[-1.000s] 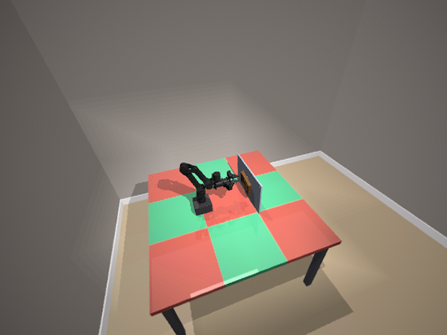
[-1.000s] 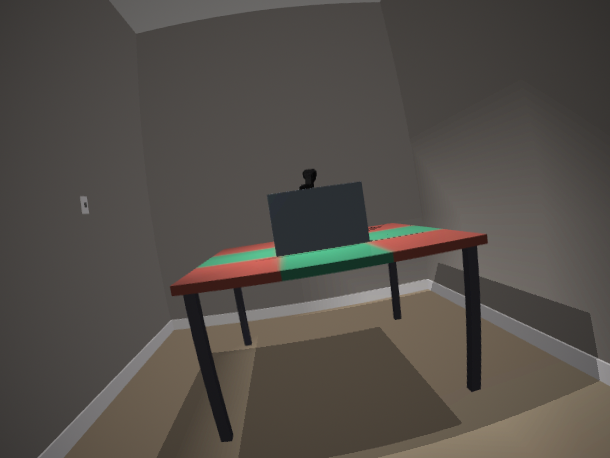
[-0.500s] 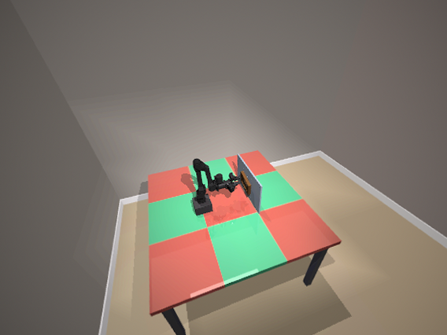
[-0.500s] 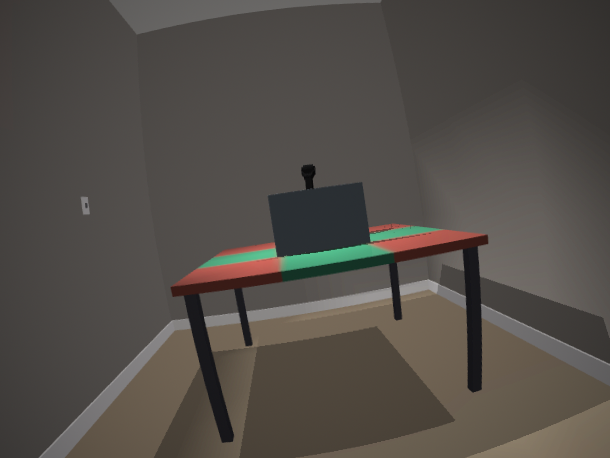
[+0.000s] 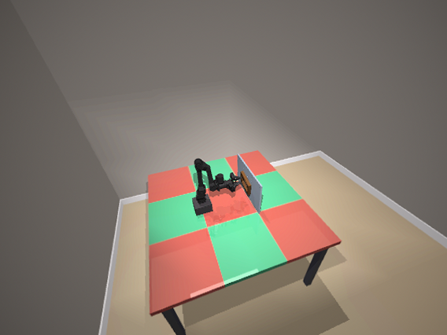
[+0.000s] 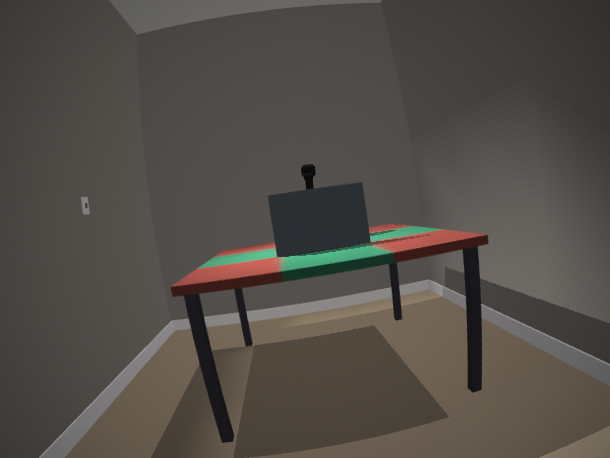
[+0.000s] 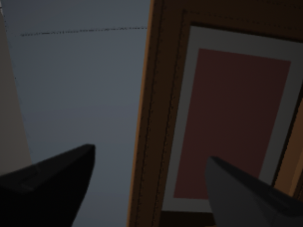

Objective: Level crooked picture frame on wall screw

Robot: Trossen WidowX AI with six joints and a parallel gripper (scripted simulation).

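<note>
Right now my gripper tip is 5 cm short of the picture frame, 5 cm above it and 1 cm to the right of it. The rest, counted from my gripper tip: grey wall panel (6 cm below, 6 cm ahead, 2 cm to the left).
</note>
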